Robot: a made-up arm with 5 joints. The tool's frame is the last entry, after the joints. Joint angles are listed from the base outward.
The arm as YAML. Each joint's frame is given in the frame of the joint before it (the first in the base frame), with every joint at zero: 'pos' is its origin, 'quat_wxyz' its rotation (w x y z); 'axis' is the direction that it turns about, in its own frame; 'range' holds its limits. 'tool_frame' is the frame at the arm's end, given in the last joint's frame.
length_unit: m
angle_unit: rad
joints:
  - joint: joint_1
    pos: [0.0, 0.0, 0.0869]
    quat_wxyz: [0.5, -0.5, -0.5, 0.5]
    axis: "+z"
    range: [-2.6, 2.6]
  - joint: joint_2
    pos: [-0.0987, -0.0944, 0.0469]
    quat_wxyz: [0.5, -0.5, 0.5, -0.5]
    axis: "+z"
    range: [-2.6, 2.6]
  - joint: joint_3
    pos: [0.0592, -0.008, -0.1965]
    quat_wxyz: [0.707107, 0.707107, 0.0, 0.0]
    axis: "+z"
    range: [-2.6, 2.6]
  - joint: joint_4
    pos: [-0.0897, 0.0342, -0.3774]
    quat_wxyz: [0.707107, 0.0, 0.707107, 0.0]
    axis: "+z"
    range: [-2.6, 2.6]
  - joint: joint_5
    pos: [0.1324, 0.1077, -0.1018]
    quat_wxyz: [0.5, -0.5, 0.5, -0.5]
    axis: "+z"
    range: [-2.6, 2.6]
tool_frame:
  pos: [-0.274, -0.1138, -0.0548]
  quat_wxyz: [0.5, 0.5, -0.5, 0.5]
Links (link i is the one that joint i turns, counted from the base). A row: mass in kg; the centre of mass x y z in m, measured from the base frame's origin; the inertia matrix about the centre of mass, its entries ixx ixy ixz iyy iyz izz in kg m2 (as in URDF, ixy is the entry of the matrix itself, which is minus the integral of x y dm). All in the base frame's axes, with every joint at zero. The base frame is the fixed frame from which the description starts. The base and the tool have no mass.
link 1: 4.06; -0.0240 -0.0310 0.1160; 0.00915 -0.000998 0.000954 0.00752 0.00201 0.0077
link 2: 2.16; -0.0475 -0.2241 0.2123; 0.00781 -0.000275 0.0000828 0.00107 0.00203 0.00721
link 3: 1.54; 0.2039 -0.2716 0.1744; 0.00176 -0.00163 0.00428 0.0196 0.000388 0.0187
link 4: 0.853; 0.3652 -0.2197 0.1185; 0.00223 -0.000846 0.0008 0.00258 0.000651 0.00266
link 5: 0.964; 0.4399 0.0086 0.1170; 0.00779 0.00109 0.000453 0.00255 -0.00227 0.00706
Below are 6 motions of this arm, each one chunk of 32 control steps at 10 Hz.
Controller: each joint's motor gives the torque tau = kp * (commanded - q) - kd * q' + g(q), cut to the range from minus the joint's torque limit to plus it. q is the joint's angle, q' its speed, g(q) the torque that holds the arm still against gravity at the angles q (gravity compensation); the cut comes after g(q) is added. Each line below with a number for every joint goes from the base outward.
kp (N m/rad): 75 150 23 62 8.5
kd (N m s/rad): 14 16 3.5 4.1 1.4
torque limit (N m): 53 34 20 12 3.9
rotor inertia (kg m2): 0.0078 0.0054 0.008 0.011 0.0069
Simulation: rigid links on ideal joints. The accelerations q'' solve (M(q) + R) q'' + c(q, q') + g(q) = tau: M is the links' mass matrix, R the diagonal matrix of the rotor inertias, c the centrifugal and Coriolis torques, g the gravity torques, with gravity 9.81 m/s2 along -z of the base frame. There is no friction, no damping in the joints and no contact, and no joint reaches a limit. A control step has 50 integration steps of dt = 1/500 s. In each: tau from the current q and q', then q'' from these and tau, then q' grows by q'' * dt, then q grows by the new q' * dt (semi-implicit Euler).
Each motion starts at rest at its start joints. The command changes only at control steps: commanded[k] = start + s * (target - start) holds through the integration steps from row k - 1 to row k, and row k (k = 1, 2, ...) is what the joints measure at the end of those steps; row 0 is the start. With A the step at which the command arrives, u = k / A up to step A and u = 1 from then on. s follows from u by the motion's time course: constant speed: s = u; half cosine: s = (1 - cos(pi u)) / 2; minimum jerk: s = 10 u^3 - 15 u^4 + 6 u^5; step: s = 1 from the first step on.
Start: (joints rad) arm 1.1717 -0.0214 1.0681 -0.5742 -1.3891
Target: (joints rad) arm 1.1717 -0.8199 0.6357 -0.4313 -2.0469
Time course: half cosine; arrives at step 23
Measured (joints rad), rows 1 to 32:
1: 1.1713 -0.0234 1.0667 -0.5735 -1.3905
2: 1.1703 -0.0305 1.0623 -0.5714 -1.3951
3: 1.1692 -0.0441 1.0544 -0.5682 -1.4038
4: 1.1684 -0.0649 1.0435 -0.5641 -1.4176
5: 1.1682 -0.0923 1.0298 -0.5589 -1.4368
6: 1.1683 -0.1261 1.0133 -0.5528 -1.4612
7: 1.1687 -0.1653 0.9942 -0.5458 -1.4906
8: 1.1693 -0.2093 0.9724 -0.5379 -1.5241
9: 1.1699 -0.2572 0.9484 -0.5294 -1.5612
10: 1.1705 -0.3082 0.9225 -0.5203 -1.6012
11: 1.1711 -0.3612 0.8952 -0.5108 -1.6433
12: 1.1718 -0.4154 0.8670 -0.5012 -1.6867
13: 1.1724 -0.4696 0.8385 -0.4917 -1.7307
14: 1.1730 -0.5230 0.8102 -0.4823 -1.7746
15: 1.1736 -0.5744 0.7827 -0.4733 -1.8174
16: 1.1742 -0.6230 0.7564 -0.4648 -1.8584
17: 1.1747 -0.6678 0.7318 -0.4570 -1.8968
18: 1.1751 -0.7080 0.7094 -0.4501 -1.9318
19: 1.1754 -0.7428 0.6897 -0.4441 -1.9630
20: 1.1756 -0.7716 0.6730 -0.4393 -1.9895
21: 1.1758 -0.7939 0.6596 -0.4356 -2.0109
22: 1.1759 -0.8091 0.6498 -0.4332 -2.0269
23: 1.1759 -0.8172 0.6437 -0.4321 -2.0370
24: 1.1754 -0.8198 0.6403 -0.4317 -2.0423
25: 1.1743 -0.8201 0.6382 -0.4315 -2.0447
26: 1.1732 -0.8199 0.6369 -0.4313 -2.0456
27: 1.1723 -0.8198 0.6362 -0.4313 -2.0461
28: 1.1719 -0.8198 0.6359 -0.4313 -2.0464
29: 1.1717 -0.8198 0.6358 -0.4313 -2.0466
30: 1.1717 -0.8199 0.6358 -0.4313 -2.0468
31: 1.1717 -0.8199 0.6358 -0.4313 -2.0469
32: 1.1717 -0.8199 0.6357 -0.4313 -2.0469

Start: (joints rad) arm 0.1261 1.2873 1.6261 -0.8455 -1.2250
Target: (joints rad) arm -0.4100 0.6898 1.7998 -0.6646 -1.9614
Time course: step
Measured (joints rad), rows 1 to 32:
1: -0.0437 0.9956 1.5774 -0.6465 -1.5267
2: -0.2437 0.7900 1.7327 -0.6888 -1.6888
3: -0.3254 0.7171 1.8089 -0.6844 -1.8243
4: -0.3566 0.6946 1.8248 -0.6738 -1.9056
5: -0.3758 0.6891 1.8216 -0.6685 -1.9413
6: -0.3903 0.6893 1.8125 -0.6657 -1.9529
7: -0.4007 0.6907 1.8038 -0.6643 -1.9546
8: -0.4074 0.6916 1.7981 -0.6638 -1.9540
9: -0.4107 0.6917 1.7959 -0.6638 -1.9542
10: -0.4118 0.6912 1.7960 -0.6641 -1.9556
11: -0.4116 0.6906 1.7972 -0.6644 -1.9575
12: -0.4109 0.6901 1.7986 -0.6646 -1.9594
13: -0.4102 0.6897 1.7997 -0.6647 -1.9608
14: -0.4098 0.6896 1.8002 -0.6647 -1.9616
15: -0.4097 0.6896 1.8003 -0.6647 -1.9619
16: -0.4097 0.6897 1.8002 -0.6646 -1.9618
17: -0.4098 0.6897 1.8000 -0.6646 -1.9617
18: -0.4099 0.6898 1.7999 -0.6646 -1.9615
19: -0.4100 0.6898 1.7998 -0.6646 -1.9614
20: -0.4100 0.6898 1.7997 -0.6646 -1.9613
21: -0.4100 0.6898 1.7997 -0.6646 -1.9613
22: -0.4100 0.6898 1.7998 -0.6646 -1.9613
23: -0.4100 0.6898 1.7998 -0.6646 -1.9614
24: -0.4100 0.6898 1.7998 -0.6646 -1.9614
25: -0.4100 0.6898 1.7998 -0.6646 -1.9614
26: -0.4100 0.6898 1.7998 -0.6646 -1.9614
27: -0.4100 0.6898 1.7998 -0.6646 -1.9614
28: -0.4100 0.6898 1.7998 -0.6646 -1.9614
29: -0.4100 0.6898 1.7998 -0.6646 -1.9614
30: -0.4100 0.6898 1.7998 -0.6646 -1.9614
31: -0.4100 0.6898 1.7998 -0.6646 -1.9614
32: -0.4100 0.6898 1.7998 -0.6646 -1.9614

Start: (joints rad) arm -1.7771 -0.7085 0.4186 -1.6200 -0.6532
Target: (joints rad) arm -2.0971 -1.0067 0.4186 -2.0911 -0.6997
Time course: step
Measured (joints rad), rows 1 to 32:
1: -1.8580 -0.8737 0.3284 -1.9315 -0.6914
2: -1.9571 -0.9818 0.4405 -2.0829 -0.6396
3: -2.0311 -1.0133 0.4841 -2.1093 -0.6268
4: -2.0753 -1.0121 0.4705 -2.1044 -0.6558
5: -2.0976 -1.0055 0.4442 -2.0977 -0.6890
6: -2.1060 -1.0024 0.4262 -2.0940 -0.7078
7: -2.1066 -1.0028 0.4187 -2.0923 -0.7123
8: -2.1039 -1.0045 0.4173 -2.0915 -0.7092
9: -2.1006 -1.0060 0.4180 -2.0910 -0.7044
10: -2.0981 -1.0068 0.4187 -2.0908 -0.7008
11: -2.0968 -1.0071 0.4190 -2.0908 -0.6991
12: -2.0963 -1.0070 0.4189 -2.0909 -0.6987
13: -2.0964 -1.0069 0.4188 -2.0910 -0.6989
14: -2.0967 -1.0068 0.4187 -2.0911 -0.6993
15: -2.0969 -1.0067 0.4186 -2.0911 -0.6996
16: -2.0971 -1.0067 0.4186 -2.0911 -0.6997
17: -2.0971 -1.0067 0.4186 -2.0911 -0.6998
18: -2.0972 -1.0067 0.4186 -2.0911 -0.6998
19: -2.0971 -1.0067 0.4186 -2.0911 -0.6997
20: -2.0971 -1.0067 0.4186 -2.0911 -0.6997
21: -2.0971 -1.0067 0.4186 -2.0911 -0.6997
22: -2.0971 -1.0067 0.4186 -2.0911 -0.6997
23: -2.0971 -1.0067 0.4186 -2.0911 -0.6997
24: -2.0971 -1.0067 0.4186 -2.0911 -0.6997
25: -2.0971 -1.0067 0.4186 -2.0911 -0.6997
26: -2.0971 -1.0067 0.4186 -2.0911 -0.6997
27: -2.0971 -1.0067 0.4186 -2.0911 -0.6997
28: -2.0971 -1.0067 0.4186 -2.0911 -0.6997
29: -2.0971 -1.0067 0.4186 -2.0911 -0.6997
30: -2.0971 -1.0067 0.4186 -2.0911 -0.6997
31: -2.0971 -1.0067 0.4186 -2.0911 -0.6997
32: -2.0971 -1.0067 0.4186 -2.0911 -0.6997

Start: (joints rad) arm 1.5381 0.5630 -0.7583 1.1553 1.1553
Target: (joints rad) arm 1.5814 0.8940 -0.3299 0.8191 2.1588
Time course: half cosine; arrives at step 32
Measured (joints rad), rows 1 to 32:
1: 1.5382 0.5634 -0.7579 1.1547 1.1561
2: 1.5385 0.5649 -0.7565 1.1526 1.1594
3: 1.5389 0.5679 -0.7533 1.1490 1.1665
4: 1.5395 0.5725 -0.7481 1.1438 1.1780
5: 1.5401 0.5785 -0.7411 1.1371 1.1940
6: 1.5410 0.5860 -0.7322 1.1290 1.2145
7: 1.5420 0.5949 -0.7214 1.1194 1.2391
8: 1.5431 0.6051 -0.7090 1.1086 1.2678
9: 1.5444 0.6164 -0.6950 1.0967 1.3002
10: 1.5459 0.6289 -0.6796 1.0837 1.3360
11: 1.5475 0.6423 -0.6628 1.0697 1.3750
12: 1.5492 0.6565 -0.6449 1.0550 1.4166
13: 1.5510 0.6714 -0.6260 1.0396 1.4606
14: 1.5528 0.6869 -0.6063 1.0237 1.5065
15: 1.5548 0.7028 -0.5860 1.0075 1.5538
16: 1.5568 0.7189 -0.5653 0.9910 1.6022
17: 1.5588 0.7352 -0.5444 0.9746 1.6511
18: 1.5608 0.7514 -0.5235 0.9582 1.7000
19: 1.5628 0.7673 -0.5028 0.9421 1.7486
20: 1.5648 0.7829 -0.4824 0.9265 1.7963
21: 1.5668 0.7980 -0.4627 0.9114 1.8426
22: 1.5687 0.8123 -0.4437 0.8971 1.8871
23: 1.5705 0.8259 -0.4257 0.8836 1.9295
24: 1.5722 0.8386 -0.4089 0.8712 1.9692
25: 1.5738 0.8502 -0.3933 0.8598 2.0059
26: 1.5753 0.8606 -0.3792 0.8497 2.0392
27: 1.5766 0.8697 -0.3667 0.8409 2.0689
28: 1.5777 0.8775 -0.3560 0.8335 2.0946
29: 1.5787 0.8838 -0.3470 0.8276 2.1160
30: 1.5795 0.8887 -0.3399 0.8232 2.1331
31: 1.5801 0.8920 -0.3348 0.8204 2.1456
32: 1.5805 0.8937 -0.3318 0.8192 2.1534

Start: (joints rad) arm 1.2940 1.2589 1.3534 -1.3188 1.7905
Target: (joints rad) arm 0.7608 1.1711 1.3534 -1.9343 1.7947
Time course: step
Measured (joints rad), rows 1 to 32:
1: 1.1261 1.1963 1.3616 -1.8020 1.8202
2: 0.9658 1.1776 1.3661 -1.9082 1.8200
3: 0.8595 1.1790 1.3552 -1.9252 1.7987
4: 0.8013 1.1787 1.3497 -1.9292 1.7861
5: 0.7748 1.1764 1.3492 -1.9315 1.7835
6: 0.7648 1.1741 1.3504 -1.9330 1.7858
7: 0.7617 1.1725 1.3517 -1.9338 1.7891
8: 0.7610 1.1716 1.3526 -1.9342 1.7916
9: 0.7609 1.1713 1.3530 -1.9343 1.7932
10: 0.7609 1.1711 1.3532 -1.9343 1.7940
11: 0.7609 1.1711 1.3533 -1.9343 1.7944
12: 0.7609 1.1711 1.3534 -1.9343 1.7946
13: 0.7608 1.1711 1.3534 -1.9343 1.7946
14: 0.7608 1.1711 1.3534 -1.9343 1.7947
15: 0.7608 1.1711 1.3534 -1.9343 1.7947
16: 0.7608 1.1711 1.3534 -1.9343 1.7947
17: 0.7608 1.1711 1.3534 -1.9343 1.7947
18: 0.7608 1.1711 1.3534 -1.9343 1.7947
19: 0.7608 1.1711 1.3534 -1.9343 1.7947
20: 0.7608 1.1711 1.3534 -1.9343 1.7947
21: 0.7608 1.1711 1.3534 -1.9343 1.7947
22: 0.7608 1.1711 1.3534 -1.9343 1.7947
23: 0.7608 1.1711 1.3534 -1.9343 1.7947
24: 0.7608 1.1711 1.3534 -1.9343 1.7947
25: 0.7608 1.1711 1.3534 -1.9343 1.7947
26: 0.7608 1.1711 1.3534 -1.9343 1.7947
27: 0.7608 1.1711 1.3534 -1.9343 1.7947
28: 0.7608 1.1711 1.3534 -1.9343 1.7947
29: 0.7608 1.1711 1.3534 -1.9343 1.7947
30: 0.7608 1.1711 1.3534 -1.9343 1.7947
31: 0.7608 1.1711 1.3534 -1.9343 1.7947
32: 0.7608 1.1711 1.3534 -1.9343 1.7947

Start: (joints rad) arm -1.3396 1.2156 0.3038 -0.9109 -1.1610
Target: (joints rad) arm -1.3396 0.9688 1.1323 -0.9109 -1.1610
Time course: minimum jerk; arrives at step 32
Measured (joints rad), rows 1 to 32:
1: -1.3396 1.2156 0.3039 -0.9109 -1.1610
2: -1.3397 1.2153 0.3046 -0.9108 -1.1610
3: -1.3399 1.2145 0.3067 -0.9107 -1.1610
4: -1.3401 1.2129 0.3112 -0.9107 -1.1609
5: -1.3404 1.2102 0.3188 -0.9106 -1.1607
6: -1.3407 1.2063 0.3302 -0.9106 -1.1606
7: -1.3409 1.2011 0.3459 -0.9106 -1.1604
8: -1.3410 1.1945 0.3662 -0.9106 -1.1604
9: -1.3411 1.1865 0.3910 -0.9107 -1.1603
10: -1.3412 1.1772 0.4202 -0.9108 -1.1603
11: -1.3411 1.1667 0.4537 -0.9109 -1.1604
12: -1.3411 1.1550 0.4911 -0.9111 -1.1605
13: -1.3410 1.1425 0.5318 -0.9112 -1.1606
14: -1.3408 1.1291 0.5754 -0.9113 -1.1607
15: -1.3407 1.1152 0.6212 -0.9115 -1.1608
16: -1.3405 1.1009 0.6684 -0.9116 -1.1610
17: -1.3402 1.0864 0.7165 -0.9117 -1.1612
18: -1.3400 1.0720 0.7646 -0.9119 -1.1613
19: -1.3397 1.0579 0.8120 -0.9120 -1.1615
20: -1.3394 1.0443 0.8580 -0.9121 -1.1617
21: -1.3391 1.0315 0.9019 -0.9122 -1.1619
22: -1.3388 1.0196 0.9429 -0.9122 -1.1621
23: -1.3385 1.0087 0.9807 -0.9123 -1.1623
24: -1.3382 0.9991 1.0146 -0.9123 -1.1625
25: -1.3380 0.9907 1.0442 -0.9123 -1.1627
26: -1.3378 0.9838 1.0694 -0.9123 -1.1628
27: -1.3377 0.9783 1.0899 -0.9122 -1.1629
28: -1.3376 0.9741 1.1059 -0.9121 -1.1630
29: -1.3376 0.9712 1.1176 -0.9119 -1.1629
30: -1.3377 0.9695 1.1253 -0.9118 -1.1628
31: -1.3379 0.9687 1.1298 -0.9116 -1.1626
32: -1.3382 0.9685 1.1318 -0.9114 -1.1623

